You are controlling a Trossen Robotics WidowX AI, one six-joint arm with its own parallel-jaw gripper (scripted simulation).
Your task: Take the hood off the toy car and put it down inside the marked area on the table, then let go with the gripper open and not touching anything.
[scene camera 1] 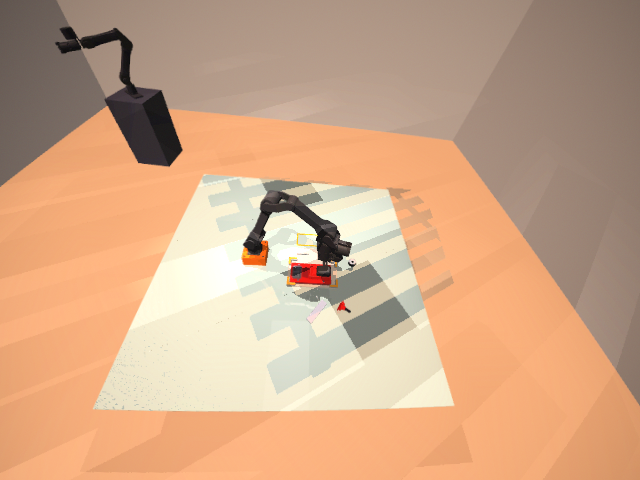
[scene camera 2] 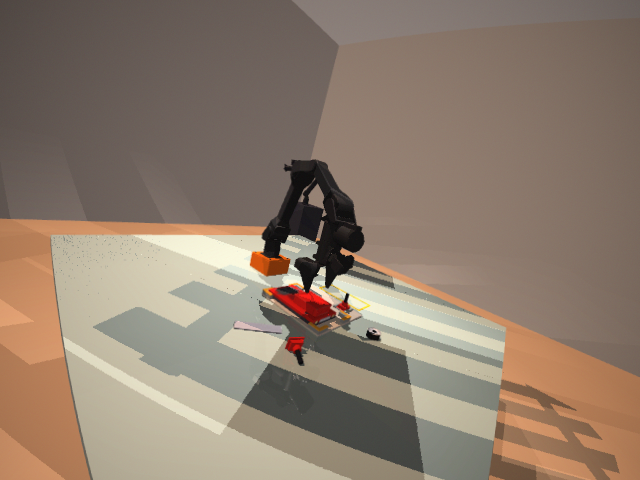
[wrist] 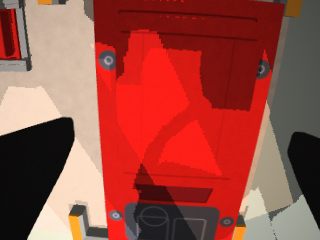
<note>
My gripper (scene camera 2: pixel 316 290) is open and holds nothing. I also see a red hood (wrist: pixel 184 85) and a red toy car (scene camera 2: pixel 284 295).
The red toy car shows as well in the wrist view (wrist: pixel 127 203). My gripper shows as well in the wrist view (wrist: pixel 183 135).
</note>
